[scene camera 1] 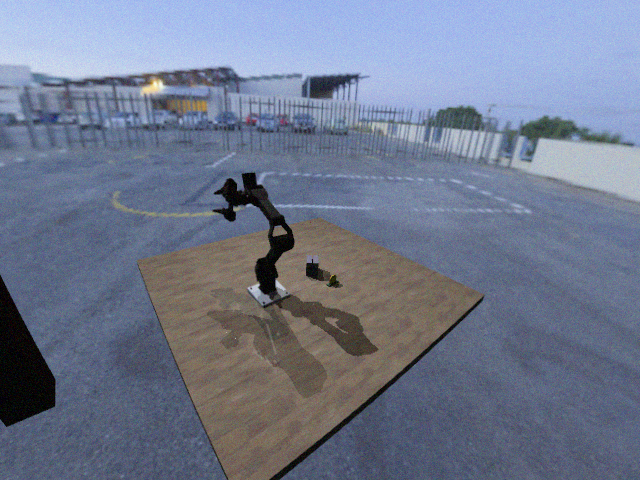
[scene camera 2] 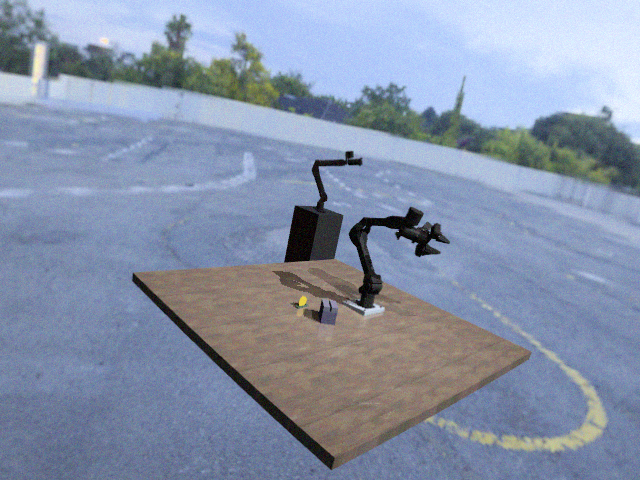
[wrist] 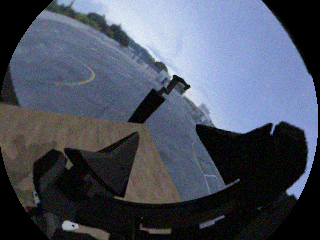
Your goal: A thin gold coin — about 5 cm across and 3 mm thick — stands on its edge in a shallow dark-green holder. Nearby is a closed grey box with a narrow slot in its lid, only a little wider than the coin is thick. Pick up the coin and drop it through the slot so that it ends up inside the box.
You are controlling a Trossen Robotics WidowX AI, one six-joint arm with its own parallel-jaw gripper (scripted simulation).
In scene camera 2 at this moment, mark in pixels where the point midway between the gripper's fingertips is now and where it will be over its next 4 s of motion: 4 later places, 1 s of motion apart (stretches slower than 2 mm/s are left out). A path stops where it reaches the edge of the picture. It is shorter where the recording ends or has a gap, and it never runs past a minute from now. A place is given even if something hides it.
The gripper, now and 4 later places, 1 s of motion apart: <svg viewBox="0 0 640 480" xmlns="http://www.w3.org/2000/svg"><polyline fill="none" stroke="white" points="445,248 363,285 304,290 302,301 303,303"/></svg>
